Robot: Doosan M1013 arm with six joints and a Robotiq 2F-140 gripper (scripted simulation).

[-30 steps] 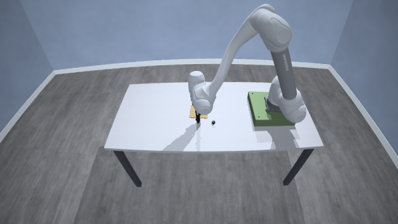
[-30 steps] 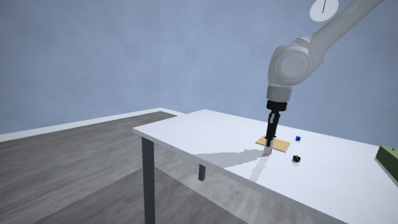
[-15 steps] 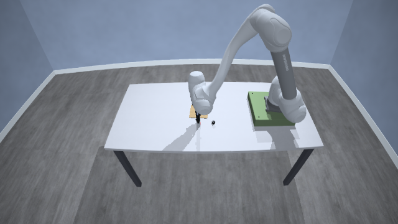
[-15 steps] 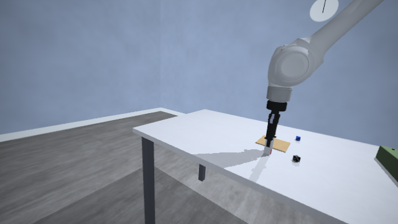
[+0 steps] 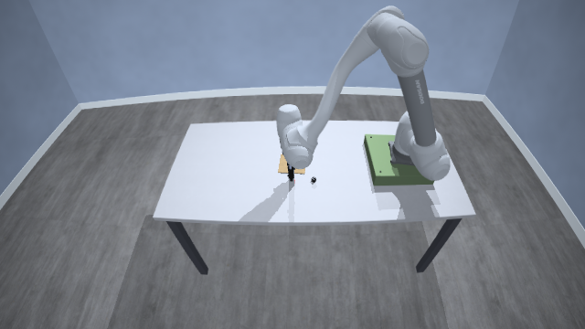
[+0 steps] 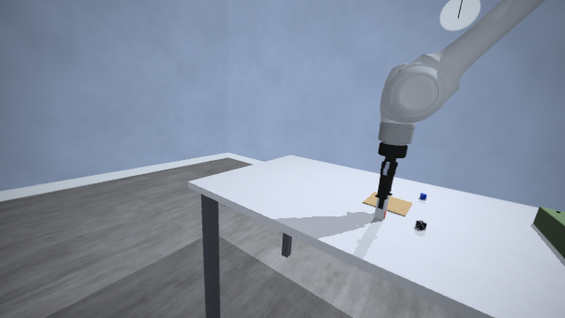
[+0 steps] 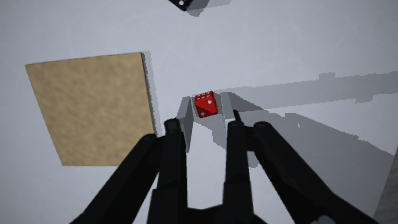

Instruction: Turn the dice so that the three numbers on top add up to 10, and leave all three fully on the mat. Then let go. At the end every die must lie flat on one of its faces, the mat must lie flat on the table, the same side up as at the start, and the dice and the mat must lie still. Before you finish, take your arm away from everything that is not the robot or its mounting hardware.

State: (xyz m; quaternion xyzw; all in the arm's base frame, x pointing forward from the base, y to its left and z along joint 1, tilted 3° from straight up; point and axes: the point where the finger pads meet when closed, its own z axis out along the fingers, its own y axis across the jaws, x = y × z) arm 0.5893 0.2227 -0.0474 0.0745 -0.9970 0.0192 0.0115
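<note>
Now: hand 30 mm above the red die. From my hand the other things lie so: black die (110 mm behind, 30 mm below, 20 mm to the right); blue die (290 mm to the right, 60 mm behind, 30 mm below); tan mat (130 mm to the right, 30 mm below, 20 mm ahead).
</note>
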